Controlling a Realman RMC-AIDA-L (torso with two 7-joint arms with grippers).
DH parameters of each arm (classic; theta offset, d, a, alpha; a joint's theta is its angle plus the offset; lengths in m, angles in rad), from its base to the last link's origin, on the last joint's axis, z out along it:
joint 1: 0 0.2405 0 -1.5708
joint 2: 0 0 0 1.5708
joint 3: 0 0.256 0 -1.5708
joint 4: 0 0 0 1.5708
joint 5: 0 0.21 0 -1.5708
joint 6: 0 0 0 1.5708
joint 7: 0 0.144 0 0
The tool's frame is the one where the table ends.
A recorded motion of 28 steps. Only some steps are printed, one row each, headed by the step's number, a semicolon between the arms.
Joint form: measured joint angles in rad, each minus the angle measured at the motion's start. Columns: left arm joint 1, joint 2, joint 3, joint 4, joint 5, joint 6, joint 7; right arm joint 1, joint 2, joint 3, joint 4, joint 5, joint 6, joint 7.
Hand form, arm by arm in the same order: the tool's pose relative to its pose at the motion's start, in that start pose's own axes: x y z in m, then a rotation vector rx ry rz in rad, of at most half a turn. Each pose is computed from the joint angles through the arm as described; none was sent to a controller.
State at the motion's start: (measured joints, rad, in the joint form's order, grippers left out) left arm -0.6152 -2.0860 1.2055 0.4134 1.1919 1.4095 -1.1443; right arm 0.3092 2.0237 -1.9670 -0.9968 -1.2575 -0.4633 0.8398
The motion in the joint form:
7: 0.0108 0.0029 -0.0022 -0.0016 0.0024 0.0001 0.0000; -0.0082 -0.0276 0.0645 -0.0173 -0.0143 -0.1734 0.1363
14: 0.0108 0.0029 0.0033 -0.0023 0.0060 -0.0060 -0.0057; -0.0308 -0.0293 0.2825 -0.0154 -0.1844 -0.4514 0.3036
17: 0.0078 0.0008 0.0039 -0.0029 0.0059 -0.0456 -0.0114; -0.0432 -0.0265 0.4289 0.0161 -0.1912 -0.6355 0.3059
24: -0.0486 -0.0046 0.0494 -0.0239 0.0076 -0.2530 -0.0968; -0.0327 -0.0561 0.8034 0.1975 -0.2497 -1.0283 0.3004
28: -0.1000 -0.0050 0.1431 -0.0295 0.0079 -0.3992 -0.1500; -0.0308 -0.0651 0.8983 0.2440 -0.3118 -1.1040 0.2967
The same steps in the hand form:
7: -0.0026 -0.0005 -0.0046 0.0108 -0.0037 -0.0058; -0.0046 -0.0051 -0.0137 -0.0723 -0.0814 0.1271
14: -0.0042 -0.0004 -0.0042 0.0111 -0.0134 -0.0116; 0.0084 -0.0171 -0.0426 -0.1604 -0.1078 0.2452
17: -0.0064 -0.0050 -0.0028 0.0436 -0.0288 -0.0172; 0.0148 -0.0241 -0.0649 -0.1834 -0.1753 0.3159
24: -0.0159 -0.0256 0.0150 0.1662 -0.1373 -0.0803; 0.0472 -0.0354 -0.1273 -0.1974 -0.2946 0.4910
28: -0.0229 -0.0338 0.0328 0.2117 -0.2469 -0.0766; 0.0578 -0.0321 -0.1422 -0.2063 -0.2923 0.5250

